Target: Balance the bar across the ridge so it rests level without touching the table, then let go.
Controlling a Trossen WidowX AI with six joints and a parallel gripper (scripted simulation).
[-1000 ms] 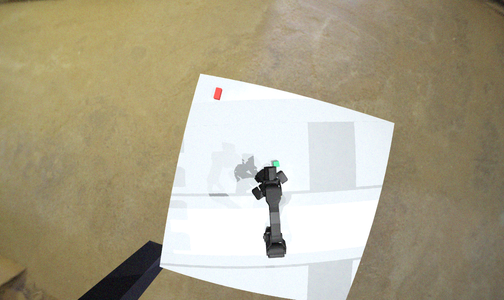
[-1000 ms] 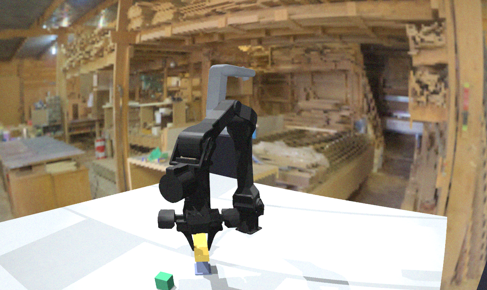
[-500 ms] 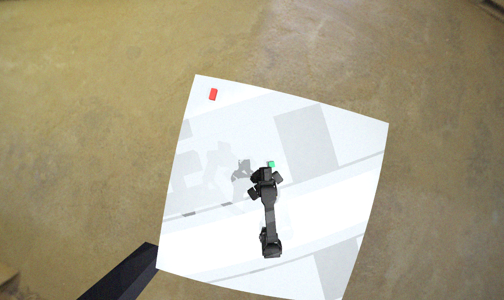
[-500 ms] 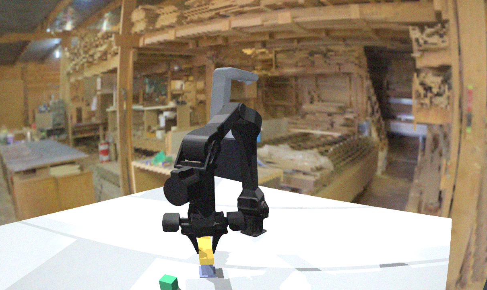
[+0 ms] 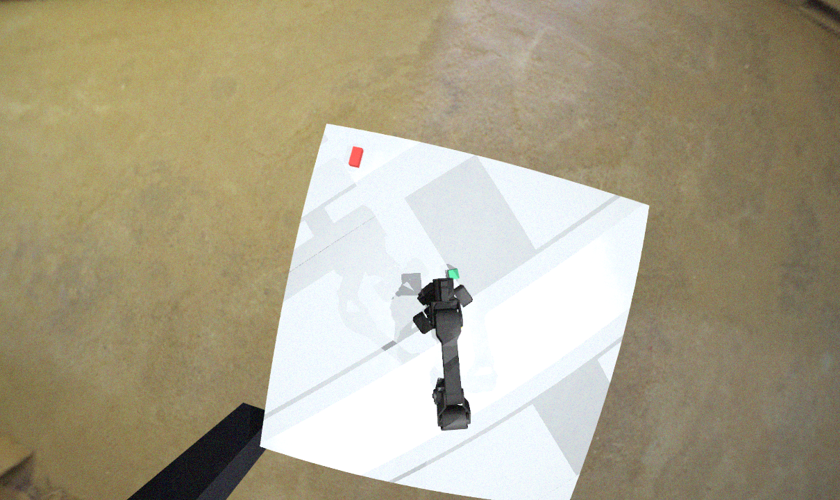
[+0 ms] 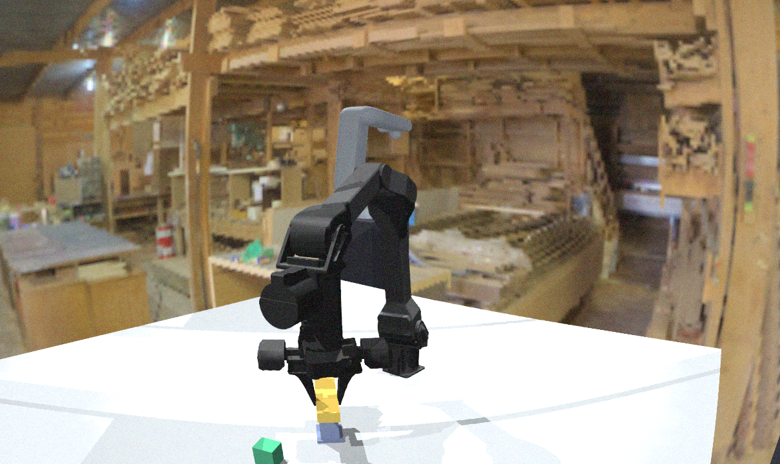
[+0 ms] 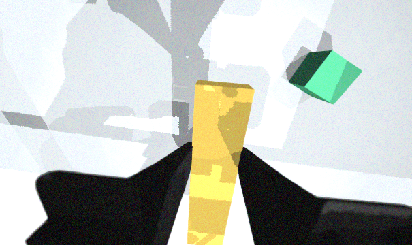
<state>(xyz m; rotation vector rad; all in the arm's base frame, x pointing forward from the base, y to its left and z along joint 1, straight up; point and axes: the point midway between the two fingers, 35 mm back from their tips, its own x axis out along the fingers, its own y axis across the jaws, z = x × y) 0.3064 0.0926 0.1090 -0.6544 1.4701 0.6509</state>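
My gripper tip is 2 cm to the left of the yellow bar and 2 cm past it. Round my gripper tip: green cube: 11 cm ahead, 6 cm below, 2 cm to the right; then red block: 43 cm ahead, 41 cm to the left, 6 cm below.
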